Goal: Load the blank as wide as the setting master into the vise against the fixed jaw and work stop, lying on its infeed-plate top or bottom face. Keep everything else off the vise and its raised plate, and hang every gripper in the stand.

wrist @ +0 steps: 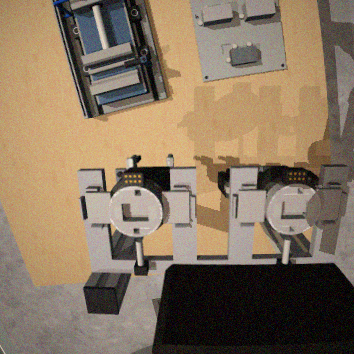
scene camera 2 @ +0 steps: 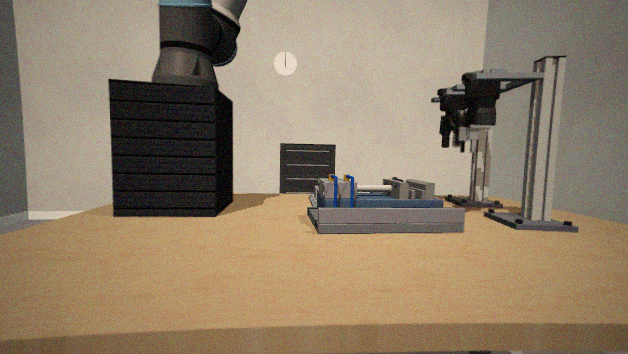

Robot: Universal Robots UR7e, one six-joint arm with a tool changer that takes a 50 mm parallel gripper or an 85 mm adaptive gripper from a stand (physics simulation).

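Pixels of known places: arm's base, origin of its link: (scene camera 2: 186,90).
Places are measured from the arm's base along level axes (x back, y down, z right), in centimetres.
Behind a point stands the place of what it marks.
No gripper shows on the arm. Two grippers hang in the stand (scene camera 2: 542,140) @(y 11.0, x -82.5, z 13.5 cm) (wrist: 184,235) @(y -3.9, x -77.8, z 0.2 cm). One gripper (wrist: 151,160), at the left in the wrist view, has its two fingertips apart. The other gripper, at the right, has dark linkages, and its fingertips are hidden. The vise (scene camera 2: 420,203) @(y 25.1, x -54.2, z 16.9 cm) (wrist: 120,30) @(y 24.3, x -45.5, z 8.7 cm) lies on its raised plate (scene camera 2: 390,220) @(y 27.7, x -46.2, z 22.0 cm) at the upper left of the wrist view, with no blank visible between the jaws. Two light grey blanks, one blank (wrist: 217,13) @(y 25.9, x -45.1, z -11.4 cm) left of another blank (wrist: 260,9) @(y 25.9, x -45.5, z -20.3 cm), and the darker setting master (wrist: 245,55) @(y 27.0, x -54.3, z -16.2 cm) are on the infeed plate (wrist: 270,64) @(y 29.5, x -56.6, z -22.1 cm).
The arm's base stands on a black pedestal (scene camera 2: 162,150) @(y 15.1, x 2.8, z 8.1 cm) at the left of the scene view. A black body (wrist: 250,305) fills the lower right of the wrist view. A dark grey block (wrist: 101,298) @(y -7.3, x -83.4, z 11.3 cm) shows beside the stand. A drawer cabinet (scene camera 2: 307,171) stands in the background.
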